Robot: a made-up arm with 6 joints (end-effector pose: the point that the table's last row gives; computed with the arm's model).
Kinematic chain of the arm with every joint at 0, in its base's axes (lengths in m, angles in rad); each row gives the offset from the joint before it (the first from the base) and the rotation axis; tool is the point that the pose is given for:
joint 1: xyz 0 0 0.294 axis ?
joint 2: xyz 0 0 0 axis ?
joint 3: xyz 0 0 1.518 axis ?
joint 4: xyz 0 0 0 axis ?
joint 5: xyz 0.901 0 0 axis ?
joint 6: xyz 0 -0.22 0 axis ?
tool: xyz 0 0 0
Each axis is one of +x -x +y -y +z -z.
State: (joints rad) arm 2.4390 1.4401 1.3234 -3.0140 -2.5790 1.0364
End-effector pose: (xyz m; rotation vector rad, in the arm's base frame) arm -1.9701 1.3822 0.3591 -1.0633 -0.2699 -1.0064
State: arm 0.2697 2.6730 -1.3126 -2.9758 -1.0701 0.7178
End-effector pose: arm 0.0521 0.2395 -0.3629 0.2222 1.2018 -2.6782
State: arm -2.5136 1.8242 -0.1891 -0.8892 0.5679 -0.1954
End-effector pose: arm -0.8334 -0.4338 -0.8276 -1.5961 0.0118 2.1186
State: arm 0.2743 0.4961 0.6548 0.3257 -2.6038 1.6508
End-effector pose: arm 1.5977 0.2331 1.8409 -1.0709 2.0461 1.7370
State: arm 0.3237 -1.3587 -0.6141 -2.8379 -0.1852 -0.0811
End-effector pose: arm -0.8033 -0.0481 1.1758 2.7053 0.3678 1.4013
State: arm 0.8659 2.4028 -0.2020 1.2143 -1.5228 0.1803
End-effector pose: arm 0.2874 0.2194 -1.4662 1.6667 -1.0462 -0.3418
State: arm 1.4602 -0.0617 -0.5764 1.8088 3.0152 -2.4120
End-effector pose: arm 0.0363 0.7968 1.5517 0.3822 -1.2466 -1.3089
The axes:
joint 1: +z
joint 2: +y
joint 3: -y
joint 4: -x
joint 5: -y
joint 6: -x

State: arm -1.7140 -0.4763 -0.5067 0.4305 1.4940 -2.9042
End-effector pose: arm -0.2275 -0.1767 1.7074 1.1604 -1.1007 0.5766
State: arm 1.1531 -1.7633 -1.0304 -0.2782 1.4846 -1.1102
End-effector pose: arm -0.1230 -0.7986 0.5615 2.2008 -1.4445 1.6156
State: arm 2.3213 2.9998 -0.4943 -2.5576 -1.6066 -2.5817
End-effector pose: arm 0.2676 -0.5561 -0.7839 1.8165 -1.0303 -2.0819
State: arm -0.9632 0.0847 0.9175 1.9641 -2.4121 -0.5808
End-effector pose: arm 0.4028 -0.4316 2.6099 -0.5929 -0.1572 2.8771
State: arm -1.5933 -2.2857 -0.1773 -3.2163 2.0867 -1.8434
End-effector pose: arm 0.2558 1.6165 0.0644 -1.0664 0.9958 -1.2896
